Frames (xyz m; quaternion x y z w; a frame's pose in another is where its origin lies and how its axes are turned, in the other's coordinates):
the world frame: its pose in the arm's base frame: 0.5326 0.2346 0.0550 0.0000 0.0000 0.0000 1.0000
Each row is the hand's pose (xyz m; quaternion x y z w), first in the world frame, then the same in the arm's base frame.
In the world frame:
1: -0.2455 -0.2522 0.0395 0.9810 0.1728 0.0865 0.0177
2: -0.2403 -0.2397 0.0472 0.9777 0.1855 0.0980 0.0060
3: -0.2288 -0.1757 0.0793 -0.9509 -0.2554 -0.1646 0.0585
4: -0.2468 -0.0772 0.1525 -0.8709 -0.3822 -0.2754 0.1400
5: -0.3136 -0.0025 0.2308 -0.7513 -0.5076 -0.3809 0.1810
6: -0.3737 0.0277 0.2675 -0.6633 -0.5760 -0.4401 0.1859
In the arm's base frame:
1: 0.2871 -0.0176 0.0945 0.9810 0.1728 0.0865 0.0177
2: 0.2923 -0.0051 0.1022 0.9777 0.1855 0.0980 0.0060
3: 0.3038 0.0589 0.1343 -0.9509 -0.2554 -0.1646 0.0585
4: 0.2858 0.1574 0.2075 -0.8709 -0.3822 -0.2754 0.1400
5: 0.2190 0.2321 0.2858 -0.7513 -0.5076 -0.3809 0.1810
6: 0.1589 0.2623 0.3225 -0.6633 -0.5760 -0.4401 0.1859

